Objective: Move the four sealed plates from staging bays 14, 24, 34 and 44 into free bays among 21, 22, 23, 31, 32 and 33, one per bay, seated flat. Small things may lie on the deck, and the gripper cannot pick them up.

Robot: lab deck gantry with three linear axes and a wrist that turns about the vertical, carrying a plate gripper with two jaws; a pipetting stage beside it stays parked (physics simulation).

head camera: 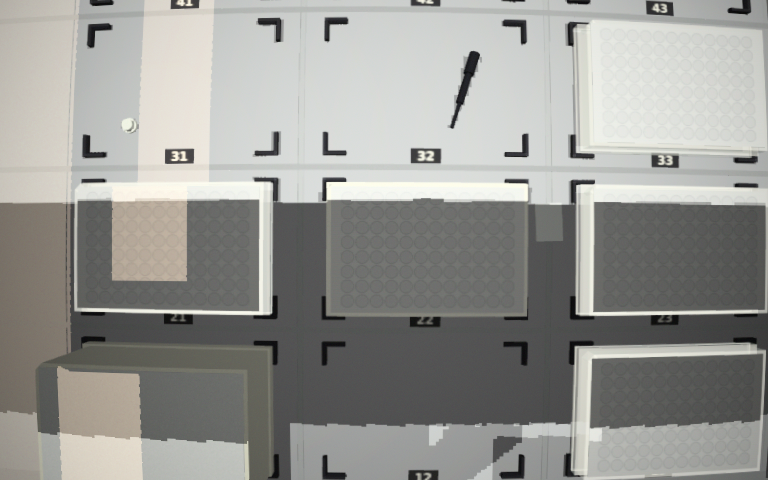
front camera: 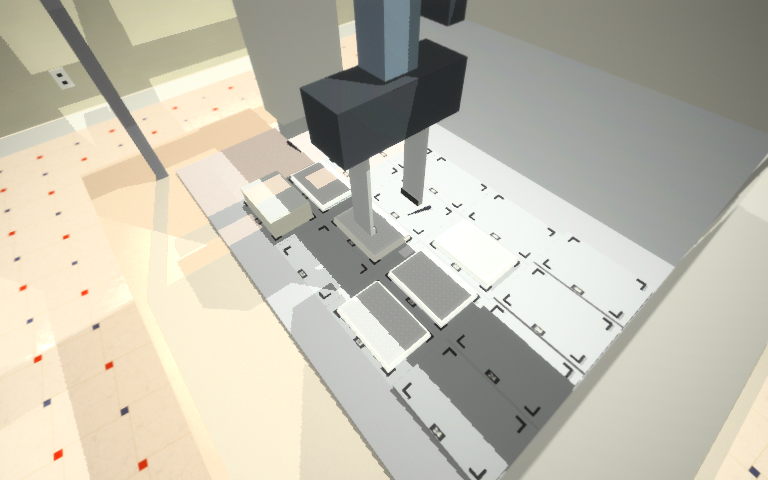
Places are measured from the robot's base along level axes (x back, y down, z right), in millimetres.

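Pixels of known places: gripper, fingertip midpoint: (front camera: 389,212); robot's base, origin of the base link: (front camera: 245,202).
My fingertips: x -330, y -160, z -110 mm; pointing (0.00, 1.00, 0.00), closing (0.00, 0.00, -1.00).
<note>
Ahead of a thing's pixels: the offset from my fingertips to its middle. "pt": to the spot under its first point.
Pale plates lie in bay 21 {pt dx +234, dy +146, dz -26 mm} (front camera: 325,192) (head camera: 220,254), bay 22 {pt dx +58, dy +146, dz -51 mm} (front camera: 390,236) (head camera: 426,249), bay 23 {pt dx -71, dy +146, dz -34 mm} (front camera: 433,287) (head camera: 679,254) and bay 33 {pt dx -66, dy +145, dz -142 mm} (front camera: 475,251) (head camera: 673,84). They look flat. In the front view, staging bays 14, 24, 34 and 44 show their marks and no plate. My gripper (front camera: 392,215) is open above bay 22, its jaws wide apart with nothing between them. Its near jaw hides part of the plate in bay 22. The gripper does not show in the head view.
Another plate {dx -62, dy +153, dz +67 mm} (front camera: 385,325) (head camera: 673,396) lies in bay 13. A tall pale box {dx +266, dy +139, dz +67 mm} (front camera: 277,203) (head camera: 192,396) stands in the bay below 21. A dark pen-like tool {dx +78, dy +157, dz -144 mm} (front camera: 420,211) (head camera: 464,87) lies in bay 32. A small white round thing {dx +302, dy +158, dz -122 mm} (head camera: 129,125) lies in bay 31.
</note>
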